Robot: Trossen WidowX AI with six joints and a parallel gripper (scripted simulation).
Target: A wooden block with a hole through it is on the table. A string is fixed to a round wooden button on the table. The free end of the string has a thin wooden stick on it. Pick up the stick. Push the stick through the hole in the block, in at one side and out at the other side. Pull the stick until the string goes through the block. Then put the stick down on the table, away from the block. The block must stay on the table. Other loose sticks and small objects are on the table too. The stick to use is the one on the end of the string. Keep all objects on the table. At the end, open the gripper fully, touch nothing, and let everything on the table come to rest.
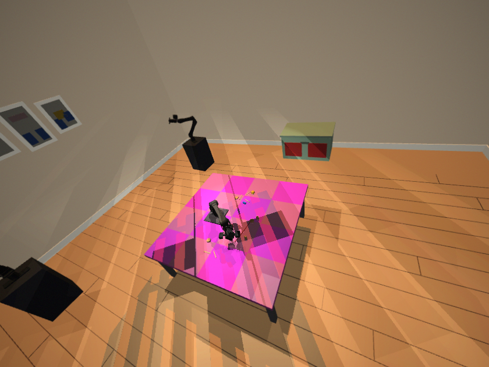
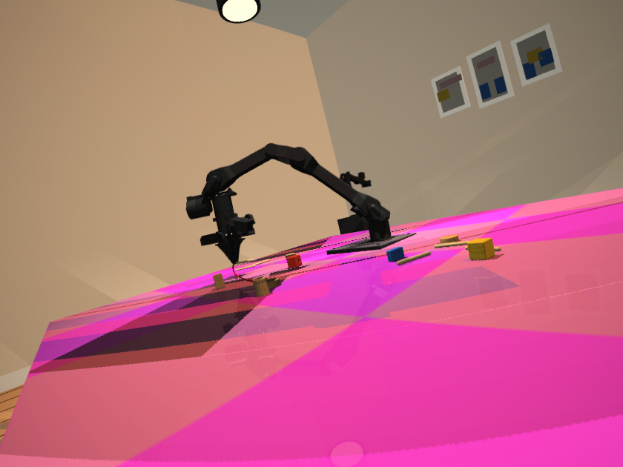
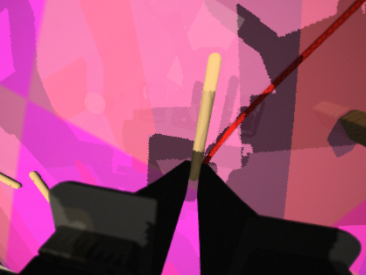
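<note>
My gripper tip is 11 cm past the red block, 15 cm to the right of it and 3 cm above it. From my gripper tip the other things lie so: thin wooden stick 1 cm behind, 1 cm to the left; round wooden button 5 cm ahead, 29 cm to the left, 4 cm below; tan block 9 cm ahead, 9 cm to the left, 2 cm below.
</note>
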